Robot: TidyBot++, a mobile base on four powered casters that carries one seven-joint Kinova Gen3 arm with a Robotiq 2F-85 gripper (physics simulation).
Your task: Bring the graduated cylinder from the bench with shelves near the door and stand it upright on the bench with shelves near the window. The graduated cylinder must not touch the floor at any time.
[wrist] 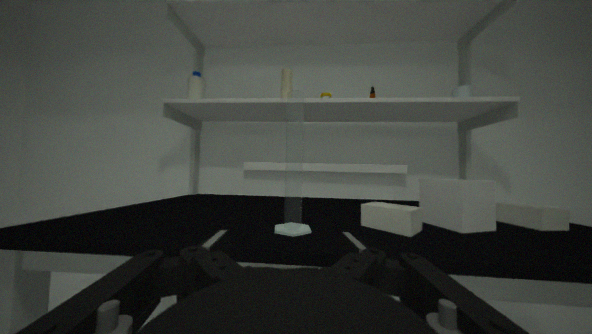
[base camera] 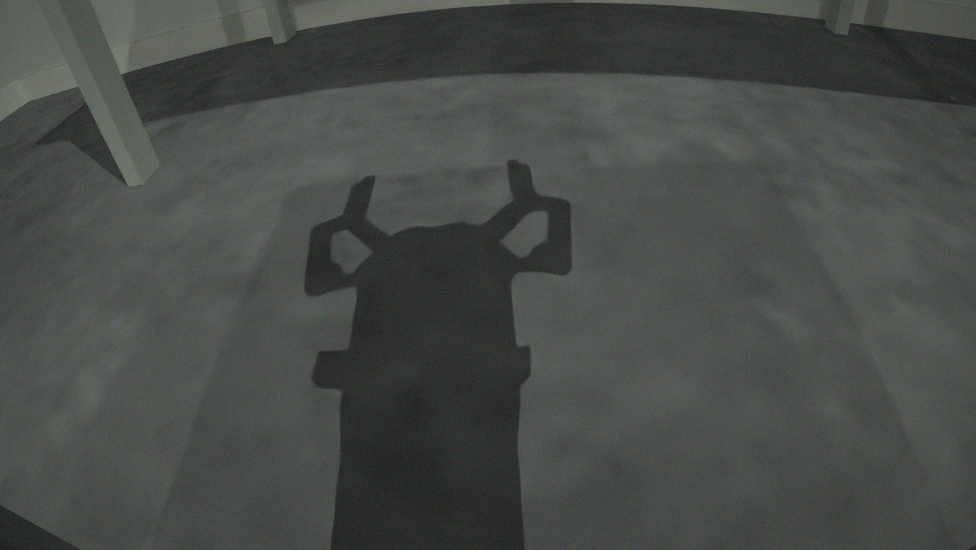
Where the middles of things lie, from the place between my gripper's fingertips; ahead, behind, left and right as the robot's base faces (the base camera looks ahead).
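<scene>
Relative to the graduated cylinder [wrist: 292, 226], my hand is 310 mm short of it and 90 mm below it.
</scene>
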